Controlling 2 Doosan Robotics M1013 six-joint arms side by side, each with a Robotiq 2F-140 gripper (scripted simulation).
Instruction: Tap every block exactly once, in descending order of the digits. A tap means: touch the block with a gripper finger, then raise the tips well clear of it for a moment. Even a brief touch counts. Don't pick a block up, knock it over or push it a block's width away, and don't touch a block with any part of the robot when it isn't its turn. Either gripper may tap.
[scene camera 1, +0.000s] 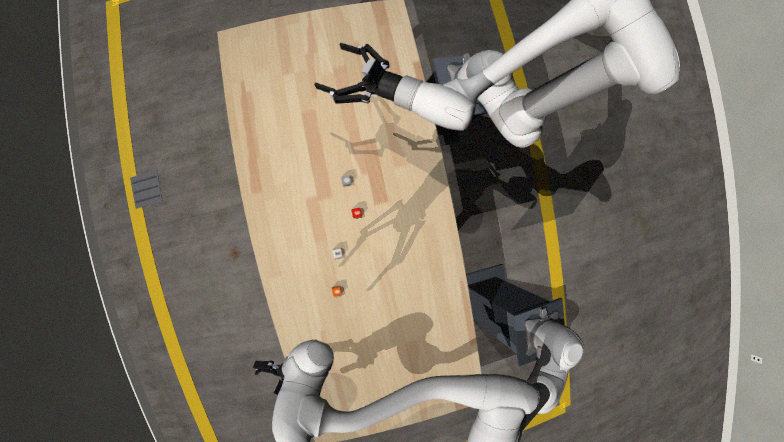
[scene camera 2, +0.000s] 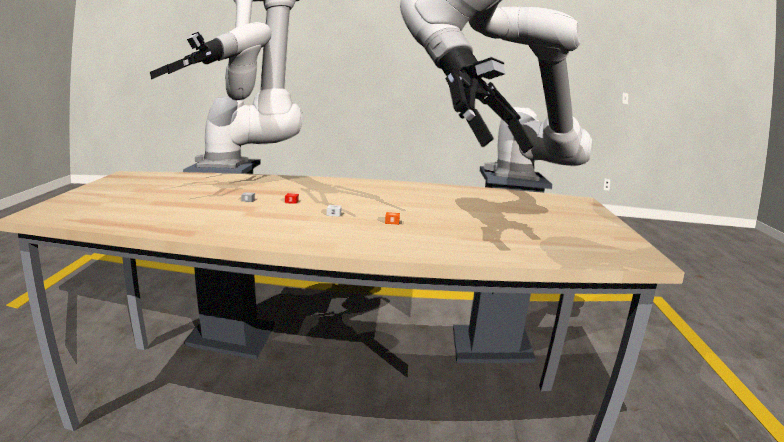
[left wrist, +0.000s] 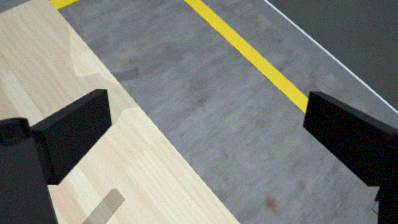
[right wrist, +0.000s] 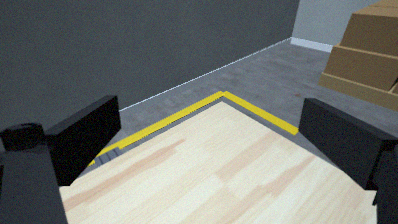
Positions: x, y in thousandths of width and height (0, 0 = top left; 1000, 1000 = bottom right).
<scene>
I see my left gripper (scene camera 2: 650, 331), my right gripper (scene camera 1: 419, 148) and an arm pedestal (scene camera 1: 631, 687).
My left gripper shows as well in the left wrist view (left wrist: 524, 484). My right gripper shows as well in scene camera 2 (scene camera 2: 203, 164) and in the right wrist view (right wrist: 529, 507).
</scene>
